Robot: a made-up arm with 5 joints.
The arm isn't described. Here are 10 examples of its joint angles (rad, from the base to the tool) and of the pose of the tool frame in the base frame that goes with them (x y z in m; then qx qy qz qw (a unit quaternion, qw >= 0)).
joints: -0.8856 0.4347 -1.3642 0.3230 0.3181
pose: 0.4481 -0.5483 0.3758 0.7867 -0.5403 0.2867 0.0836
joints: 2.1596 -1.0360 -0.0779 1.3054 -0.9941
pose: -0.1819 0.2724 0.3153 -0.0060 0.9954 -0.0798 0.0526
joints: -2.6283 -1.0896 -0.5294 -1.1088 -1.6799
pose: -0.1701 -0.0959 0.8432 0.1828 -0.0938 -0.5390 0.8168
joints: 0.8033 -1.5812 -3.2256 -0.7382 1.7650
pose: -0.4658 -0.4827 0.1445 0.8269 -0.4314 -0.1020 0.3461
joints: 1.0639 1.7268 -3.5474 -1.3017 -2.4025
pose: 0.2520 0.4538 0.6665 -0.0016 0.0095 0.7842 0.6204
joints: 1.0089 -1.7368 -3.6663 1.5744 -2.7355
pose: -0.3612 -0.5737 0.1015 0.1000 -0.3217 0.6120 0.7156
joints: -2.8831 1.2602 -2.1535 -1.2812 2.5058
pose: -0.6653 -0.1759 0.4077 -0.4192 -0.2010 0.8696 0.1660
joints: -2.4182 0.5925 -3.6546 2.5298 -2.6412
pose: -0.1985 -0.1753 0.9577 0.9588 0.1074 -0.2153 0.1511
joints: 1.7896 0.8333 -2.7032 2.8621 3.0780
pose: -0.1161 0.5221 0.5958 0.7032 -0.5282 0.3617 0.3095
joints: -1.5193 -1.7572 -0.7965 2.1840 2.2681
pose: 0.0033 -0.0631 0.7371 0.3119 0.9322 -0.1711 0.0672
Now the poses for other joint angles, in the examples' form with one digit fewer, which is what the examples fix.
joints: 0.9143 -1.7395 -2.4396 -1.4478 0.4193
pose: -0.404 -0.524 0.380 0.918 0.232 -0.253 0.199
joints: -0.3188 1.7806 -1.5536 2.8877 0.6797
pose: 0.106 -0.035 0.005 0.012 -0.006 -0.984 0.179
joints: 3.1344 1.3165 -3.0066 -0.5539 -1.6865
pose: -0.697 0.005 0.740 0.323 -0.290 -0.675 0.597
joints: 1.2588 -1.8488 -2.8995 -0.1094 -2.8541
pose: -0.241 -0.748 0.151 0.353 -0.669 0.457 0.468
